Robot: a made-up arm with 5 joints.
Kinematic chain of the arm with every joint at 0, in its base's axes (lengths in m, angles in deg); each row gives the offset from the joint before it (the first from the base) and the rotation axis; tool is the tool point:
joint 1: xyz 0 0 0.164 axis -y
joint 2: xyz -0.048 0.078 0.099 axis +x
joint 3: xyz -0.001 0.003 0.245 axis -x
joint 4: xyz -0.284 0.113 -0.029 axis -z
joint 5: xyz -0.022 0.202 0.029 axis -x
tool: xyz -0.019 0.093 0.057
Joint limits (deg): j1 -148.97..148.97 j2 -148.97..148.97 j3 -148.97..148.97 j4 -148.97..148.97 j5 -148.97..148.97
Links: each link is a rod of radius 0.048 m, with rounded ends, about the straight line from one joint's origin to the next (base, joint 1, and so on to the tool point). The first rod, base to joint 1, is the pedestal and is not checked.
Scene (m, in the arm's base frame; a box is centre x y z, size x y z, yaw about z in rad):
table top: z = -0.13
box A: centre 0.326 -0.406 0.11 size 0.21 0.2 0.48 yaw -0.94
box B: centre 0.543 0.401 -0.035 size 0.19 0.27 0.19 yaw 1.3
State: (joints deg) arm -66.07 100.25 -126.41 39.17 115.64
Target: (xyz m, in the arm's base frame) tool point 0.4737 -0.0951 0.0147
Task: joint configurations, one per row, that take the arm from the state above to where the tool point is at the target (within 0.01 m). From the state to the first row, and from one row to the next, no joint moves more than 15 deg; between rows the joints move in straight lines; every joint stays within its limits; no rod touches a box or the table.
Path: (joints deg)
1: -68.10 94.18 -113.41 40.35 112.39
2: -70.12 88.12 -100.40 41.52 109.13
3: -72.15 82.05 -87.40 42.70 105.88
4: -74.17 75.98 -74.39 43.87 102.63
5: -79.78 63.95 -67.16 44.47 105.84
6: -85.40 51.92 -59.94 45.06 109.04
7: -91.01 39.88 -52.71 45.65 112.25
8: -100.53 39.48 -65.34 59.61 110.19
9: -110.06 39.07 -77.97 73.56 108.14
10: -119.58 38.66 -90.61 87.52 106.08

